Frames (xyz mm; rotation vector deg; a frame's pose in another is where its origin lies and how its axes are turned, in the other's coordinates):
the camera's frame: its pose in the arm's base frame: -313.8 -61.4 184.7 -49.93 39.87 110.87
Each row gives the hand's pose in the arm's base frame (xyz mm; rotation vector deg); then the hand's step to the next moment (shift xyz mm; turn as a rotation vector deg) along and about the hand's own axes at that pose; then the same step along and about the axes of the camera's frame.
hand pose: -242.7 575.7 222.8 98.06 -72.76 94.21
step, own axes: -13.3 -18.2 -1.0 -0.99 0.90 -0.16
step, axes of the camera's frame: 6.4 -21.6 0.7 1.17 0.47 -0.47
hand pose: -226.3 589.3 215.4 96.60 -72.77 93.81
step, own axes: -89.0 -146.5 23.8 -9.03 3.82 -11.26
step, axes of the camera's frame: 20.5 -170.7 -19.4 13.84 1.18 5.48
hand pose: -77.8 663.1 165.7 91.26 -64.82 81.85
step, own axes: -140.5 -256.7 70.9 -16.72 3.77 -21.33
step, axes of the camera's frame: 35.2 -272.5 -123.2 25.18 -1.08 10.65
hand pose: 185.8 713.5 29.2 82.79 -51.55 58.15
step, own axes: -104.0 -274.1 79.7 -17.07 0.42 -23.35
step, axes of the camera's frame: 45.4 -203.1 -221.3 26.43 -4.81 10.74
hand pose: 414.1 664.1 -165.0 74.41 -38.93 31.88
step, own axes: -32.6 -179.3 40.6 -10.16 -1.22 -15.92
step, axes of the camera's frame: 37.7 -71.7 -168.2 17.06 -4.98 6.51
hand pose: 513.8 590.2 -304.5 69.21 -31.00 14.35
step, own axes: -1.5 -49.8 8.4 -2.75 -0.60 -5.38
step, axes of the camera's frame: 11.8 -10.8 -47.9 5.29 -2.18 2.02
